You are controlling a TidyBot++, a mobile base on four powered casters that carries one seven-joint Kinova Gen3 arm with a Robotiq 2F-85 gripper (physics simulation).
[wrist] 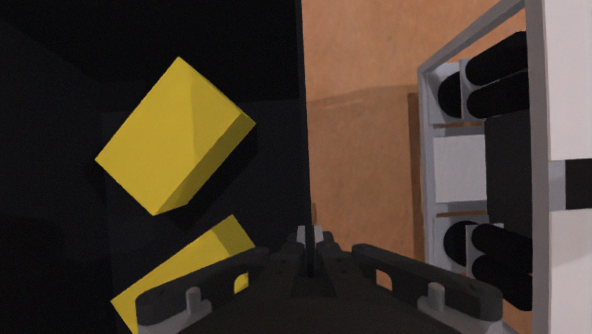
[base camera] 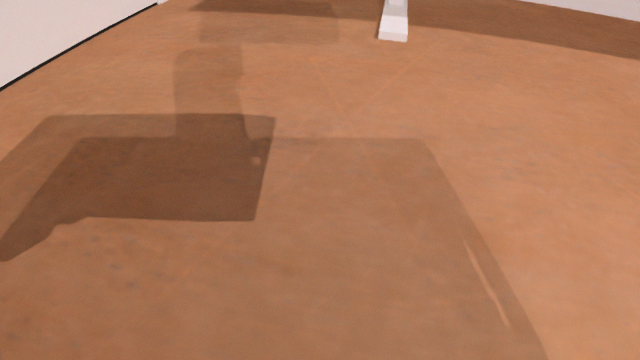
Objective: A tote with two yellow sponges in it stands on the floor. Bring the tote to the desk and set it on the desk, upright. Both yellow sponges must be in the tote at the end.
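Frame: origin at the arm's base, x ahead, y left, z up, level; metres.
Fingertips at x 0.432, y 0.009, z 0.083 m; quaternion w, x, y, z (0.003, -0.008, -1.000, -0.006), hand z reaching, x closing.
Pixels of each thing's top centre, then the offset from my fingertips to it. "spot": a spot on its surface instead.
- tote, surface spot: (wrist: 304, 115) spot: dx -0.001, dy -0.079, dz +0.060 m
- second yellow sponge, top centre: (wrist: 182, 301) dx +0.096, dy +0.040, dz +0.009 m
In the wrist view my gripper (wrist: 310, 238) is shut on the thin black side wall of the tote (wrist: 304, 115). The tote's dark inside fills the left half of that view. One yellow sponge (wrist: 170, 140) lies tilted in the tote. A second yellow sponge (wrist: 200, 255) lies in it nearer the gripper, partly hidden behind the left finger linkage. The tote, the sponges and the gripper do not show in the base camera view. The desk top does not show in either view.
The robot's own base, with a grey frame (wrist: 429, 150) and black rollers, is at the right of the wrist view. In the base camera view a white foot (base camera: 393, 29) stands on the floor at the top, a white panel (base camera: 60, 30) is at upper left, and shadows cross the floor.
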